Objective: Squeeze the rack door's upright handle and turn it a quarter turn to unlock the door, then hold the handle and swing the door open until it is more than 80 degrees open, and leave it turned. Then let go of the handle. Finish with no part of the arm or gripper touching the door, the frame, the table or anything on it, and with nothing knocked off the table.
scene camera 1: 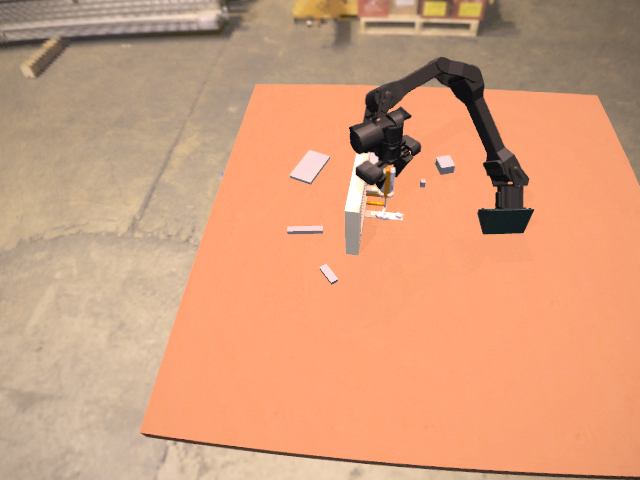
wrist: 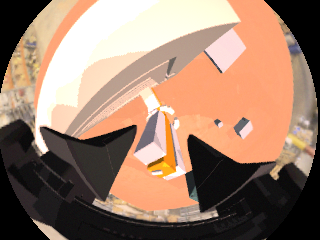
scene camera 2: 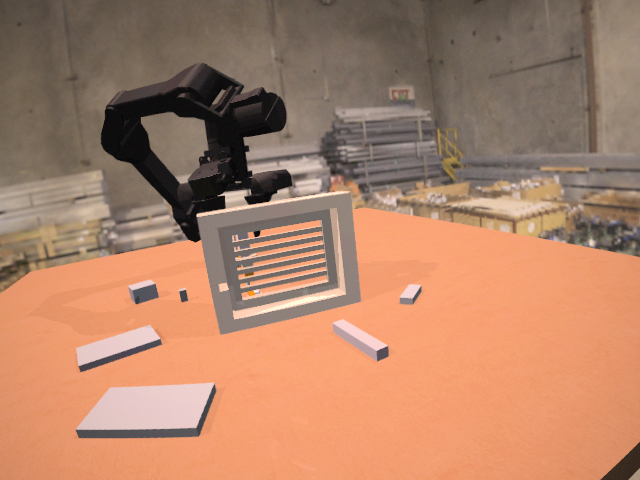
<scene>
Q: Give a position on a flat slab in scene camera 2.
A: At 162,411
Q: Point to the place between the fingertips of my gripper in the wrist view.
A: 163,133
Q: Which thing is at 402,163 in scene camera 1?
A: My gripper.
</scene>
